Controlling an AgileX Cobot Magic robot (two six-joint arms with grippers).
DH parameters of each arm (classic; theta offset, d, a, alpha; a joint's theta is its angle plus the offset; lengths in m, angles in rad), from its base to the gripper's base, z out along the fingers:
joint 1: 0 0.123 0 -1.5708
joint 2: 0.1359 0 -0.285 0
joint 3: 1.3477 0 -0.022 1.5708
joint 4: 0 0.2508 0 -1.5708
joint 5: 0 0 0.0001 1.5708
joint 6: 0 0.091 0 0
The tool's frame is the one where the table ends.
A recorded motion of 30 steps. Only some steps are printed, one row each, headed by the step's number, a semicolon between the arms.
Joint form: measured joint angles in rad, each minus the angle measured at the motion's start. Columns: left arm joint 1, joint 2, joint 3, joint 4, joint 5, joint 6; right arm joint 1, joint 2, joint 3, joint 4, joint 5, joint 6.
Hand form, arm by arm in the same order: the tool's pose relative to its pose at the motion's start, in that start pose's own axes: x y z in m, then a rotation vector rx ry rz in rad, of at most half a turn. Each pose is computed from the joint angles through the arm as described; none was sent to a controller.
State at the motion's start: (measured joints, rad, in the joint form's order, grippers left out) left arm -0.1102 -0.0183 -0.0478 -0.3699 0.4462 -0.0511; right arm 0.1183 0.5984 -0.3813 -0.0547 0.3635 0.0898
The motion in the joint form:
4: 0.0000 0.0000 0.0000 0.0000 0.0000 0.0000; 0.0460 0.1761 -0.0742 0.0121 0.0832 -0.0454
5: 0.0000 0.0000 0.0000 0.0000 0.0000 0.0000; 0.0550 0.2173 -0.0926 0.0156 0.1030 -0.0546
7: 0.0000 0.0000 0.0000 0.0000 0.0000 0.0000; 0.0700 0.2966 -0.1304 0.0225 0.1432 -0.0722
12: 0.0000 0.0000 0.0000 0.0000 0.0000 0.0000; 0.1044 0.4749 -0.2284 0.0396 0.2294 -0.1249
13: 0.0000 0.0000 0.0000 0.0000 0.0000 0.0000; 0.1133 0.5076 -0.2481 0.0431 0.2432 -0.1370
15: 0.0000 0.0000 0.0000 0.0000 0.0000 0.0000; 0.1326 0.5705 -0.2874 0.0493 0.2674 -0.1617
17: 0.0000 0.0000 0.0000 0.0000 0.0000 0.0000; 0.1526 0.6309 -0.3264 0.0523 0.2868 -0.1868
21: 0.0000 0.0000 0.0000 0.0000 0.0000 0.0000; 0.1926 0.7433 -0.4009 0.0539 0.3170 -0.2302
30: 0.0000 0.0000 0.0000 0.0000 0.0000 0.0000; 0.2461 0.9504 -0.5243 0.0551 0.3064 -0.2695
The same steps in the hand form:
4: 0.0000 0.0000 0.0000 0.0000 0.0000 0.0000; -0.0067 0.0075 0.0244 -0.0353 0.1856 -0.0616
5: 0.0000 0.0000 0.0000 0.0000 0.0000 0.0000; -0.0080 0.0094 0.0304 -0.0427 0.2281 -0.0739
7: 0.0000 0.0000 0.0000 0.0000 0.0000 0.0000; -0.0105 0.0130 0.0422 -0.0555 0.3097 -0.0966
12: 0.0000 0.0000 0.0000 0.0000 0.0000 0.0000; -0.0173 0.0231 0.0702 -0.0915 0.4749 -0.1616
13: 0.0000 0.0000 0.0000 0.0000 0.0000 0.0000; -0.0187 0.0257 0.0757 -0.1014 0.5012 -0.1774
15: 0.0000 0.0000 0.0000 0.0000 0.0000 0.0000; -0.0213 0.0317 0.0865 -0.1229 0.5478 -0.2115
17: 0.0000 0.0000 0.0000 0.0000 0.0000 0.0000; -0.0237 0.0381 0.0974 -0.1446 0.5867 -0.2494
21: 0.0000 0.0000 0.0000 0.0000 0.0000 0.0000; -0.0270 0.0518 0.1187 -0.1857 0.6502 -0.3232
30: 0.0000 0.0000 0.0000 0.0000 0.0000 0.0000; -0.0253 0.0761 0.1638 -0.2351 0.7169 -0.4053

